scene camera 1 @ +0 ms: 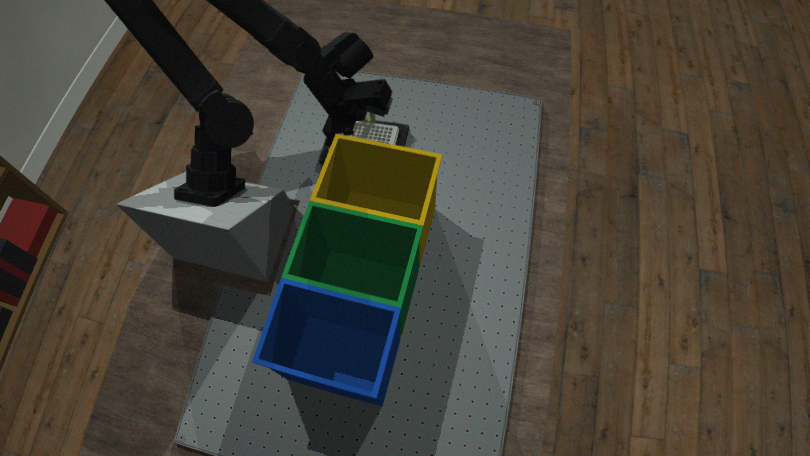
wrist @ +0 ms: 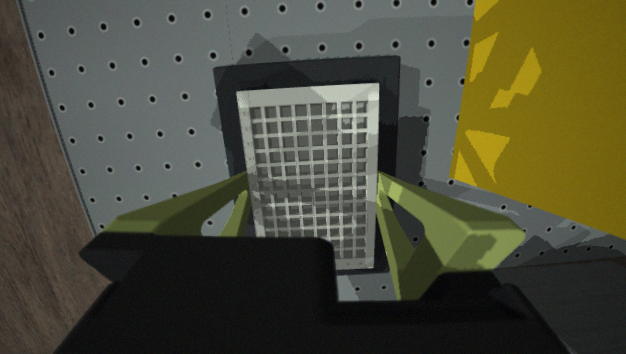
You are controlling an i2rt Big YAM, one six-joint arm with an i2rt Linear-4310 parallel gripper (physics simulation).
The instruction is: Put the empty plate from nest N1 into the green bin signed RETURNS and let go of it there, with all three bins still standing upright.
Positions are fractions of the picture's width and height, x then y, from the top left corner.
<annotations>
yellow bin: scene camera 1 0.49,0.40; wrist 0.85,0.36
green bin: scene camera 1 0.46,0.56; not seen in the wrist view (out of frame)
blue bin: scene camera 1 0.42,0.75; not seen in the wrist view (out of frame)
white plate: scene camera 1 0.48,0.29; wrist 0.50,0.43
</annotations>
